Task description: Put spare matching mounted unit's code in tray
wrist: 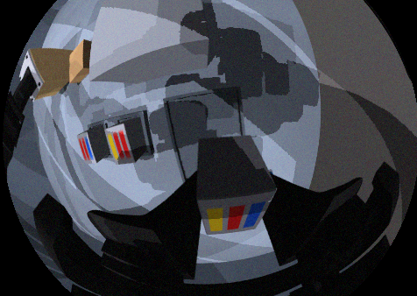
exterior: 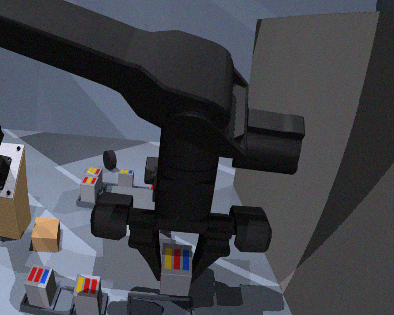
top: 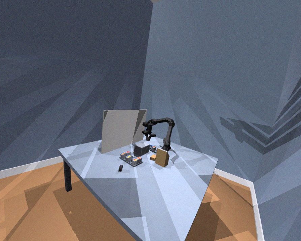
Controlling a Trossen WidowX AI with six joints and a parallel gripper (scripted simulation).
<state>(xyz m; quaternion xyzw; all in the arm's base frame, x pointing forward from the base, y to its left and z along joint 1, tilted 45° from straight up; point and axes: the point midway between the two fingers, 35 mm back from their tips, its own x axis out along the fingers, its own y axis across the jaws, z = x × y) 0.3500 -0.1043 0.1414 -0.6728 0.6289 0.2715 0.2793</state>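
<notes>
Now: the dark tray 9 cm below my gripper tip and 1 cm behind it. The rest, counted from my gripper tip: white panel: 19 cm to the left, 18 cm ahead, 13 cm above; then orange block: 24 cm behind, 17 cm to the left, 8 cm below; then grey mounted unit: 18 cm to the left, 7 cm behind, 5 cm below.
</notes>
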